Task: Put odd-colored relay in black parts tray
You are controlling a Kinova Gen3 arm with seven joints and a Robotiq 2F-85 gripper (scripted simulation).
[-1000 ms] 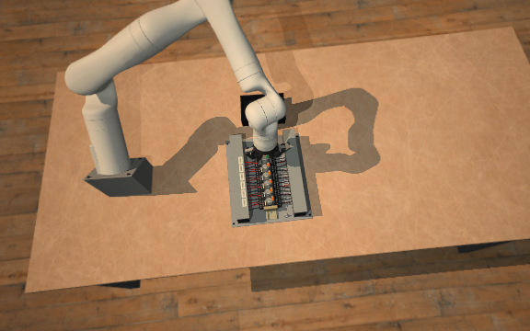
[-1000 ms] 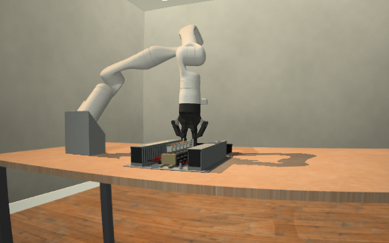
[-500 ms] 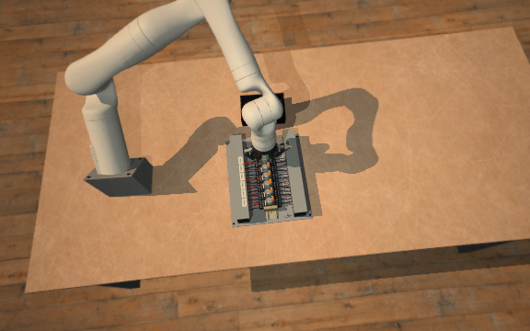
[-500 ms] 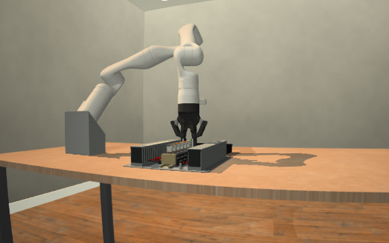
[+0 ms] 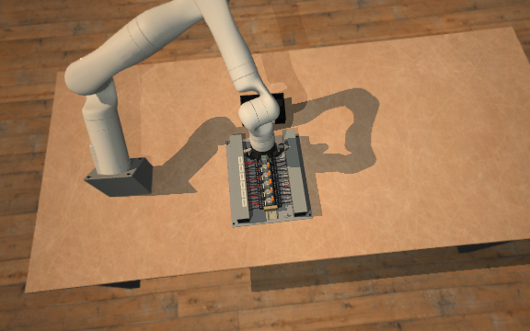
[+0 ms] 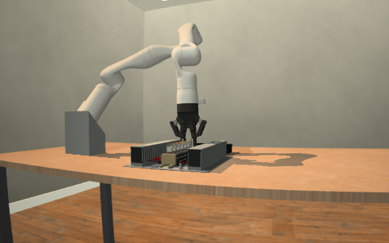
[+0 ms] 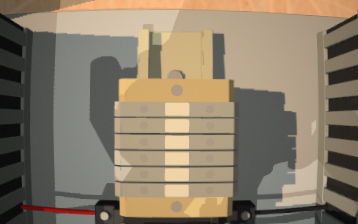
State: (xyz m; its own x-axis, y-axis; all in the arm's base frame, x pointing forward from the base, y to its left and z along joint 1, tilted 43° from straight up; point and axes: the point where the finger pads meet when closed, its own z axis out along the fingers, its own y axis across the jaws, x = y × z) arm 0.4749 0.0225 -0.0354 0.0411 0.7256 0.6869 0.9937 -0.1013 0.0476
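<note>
Now: hand 50 mm to the left of the relay panel and 20 mm above it. Also, from my hand: black parts tray: 210 mm to the left, 40 mm below, 20 mm ahead.
</note>
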